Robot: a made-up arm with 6 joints.
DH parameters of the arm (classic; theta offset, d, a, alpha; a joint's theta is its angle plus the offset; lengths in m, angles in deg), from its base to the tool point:
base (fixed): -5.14 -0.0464 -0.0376 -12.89
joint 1: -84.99 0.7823 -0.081 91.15
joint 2: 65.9 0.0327 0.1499 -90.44
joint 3: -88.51 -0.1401 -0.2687 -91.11
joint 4: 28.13 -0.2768 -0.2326 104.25
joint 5: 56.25 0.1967 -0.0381 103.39
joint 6: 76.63 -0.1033 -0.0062 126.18
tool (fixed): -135.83 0.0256 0 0
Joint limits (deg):
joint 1: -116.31..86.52
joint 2: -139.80..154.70
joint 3: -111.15..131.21
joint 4: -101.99..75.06
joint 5: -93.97..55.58
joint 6: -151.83..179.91
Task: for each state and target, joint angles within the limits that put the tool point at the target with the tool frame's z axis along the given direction. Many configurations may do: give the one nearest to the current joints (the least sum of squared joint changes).
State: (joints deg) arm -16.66 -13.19 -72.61 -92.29 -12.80 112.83
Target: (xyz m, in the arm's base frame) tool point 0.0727 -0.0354 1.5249 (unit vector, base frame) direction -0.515 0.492 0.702
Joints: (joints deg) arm 6.00 9.25 -105.82 -86.86 -26.43 78.97
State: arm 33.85 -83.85 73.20 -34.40 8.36 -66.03
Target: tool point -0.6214 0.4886 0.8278 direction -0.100 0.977 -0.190
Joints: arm -12.87 -97.61 123.94 -19.06 15.90 -88.27
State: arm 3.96 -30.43 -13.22 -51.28 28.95 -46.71
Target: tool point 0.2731 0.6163 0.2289 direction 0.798 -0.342 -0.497
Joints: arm 36.05 -50.07 1.65 -86.02 53.55 -3.10
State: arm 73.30 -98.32 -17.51 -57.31 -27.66 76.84
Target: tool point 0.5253 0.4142 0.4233 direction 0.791 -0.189 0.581
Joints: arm 62.40 -101.78 -54.49 -38.86 -46.80 110.54
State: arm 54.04 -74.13 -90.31 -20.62 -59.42 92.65
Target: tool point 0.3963 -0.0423 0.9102 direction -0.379 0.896 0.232
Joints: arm 47.76 -67.58 -106.96 -8.55 -89.89 57.10
